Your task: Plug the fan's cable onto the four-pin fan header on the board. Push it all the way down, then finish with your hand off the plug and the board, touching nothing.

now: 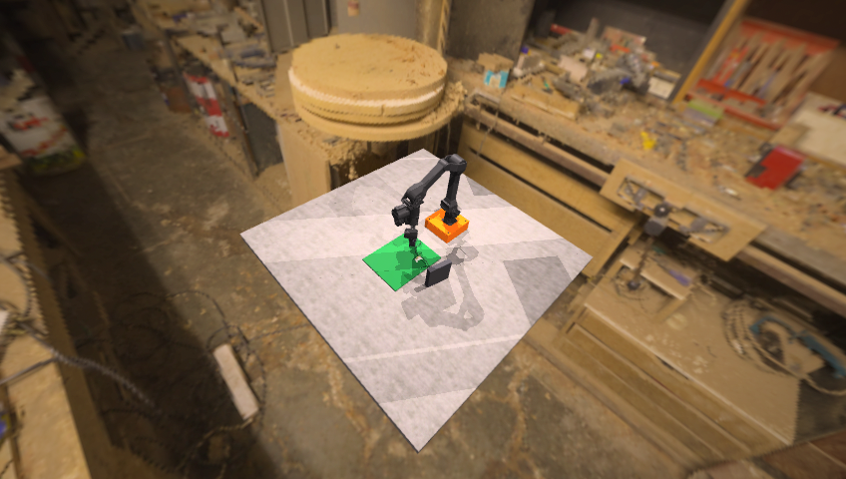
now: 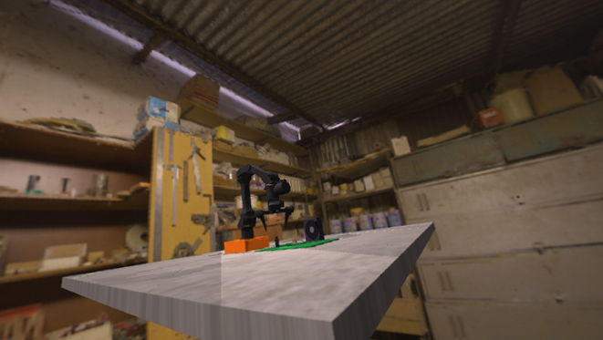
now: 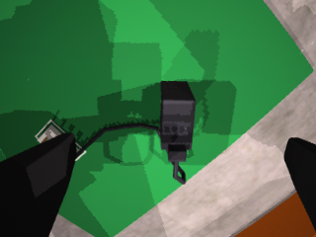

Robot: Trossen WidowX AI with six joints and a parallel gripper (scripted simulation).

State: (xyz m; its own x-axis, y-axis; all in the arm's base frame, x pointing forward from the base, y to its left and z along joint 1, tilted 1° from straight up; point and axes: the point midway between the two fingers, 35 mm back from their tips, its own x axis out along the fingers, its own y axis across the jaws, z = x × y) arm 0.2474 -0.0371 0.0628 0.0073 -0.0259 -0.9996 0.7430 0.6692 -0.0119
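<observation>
Now: the black fan plug 6 cm below my gripper tip, 1 cm to the left of it and 1 cm behind it. The rest, counted from my gripper tip: pale header key 10 cm to the left, 7 cm below, 3 cm ahead; then green board 10 cm below, 9 cm ahead, 4 cm to the left; then white fan header 9 cm to the left, 8 cm below, 3 cm ahead.
</observation>
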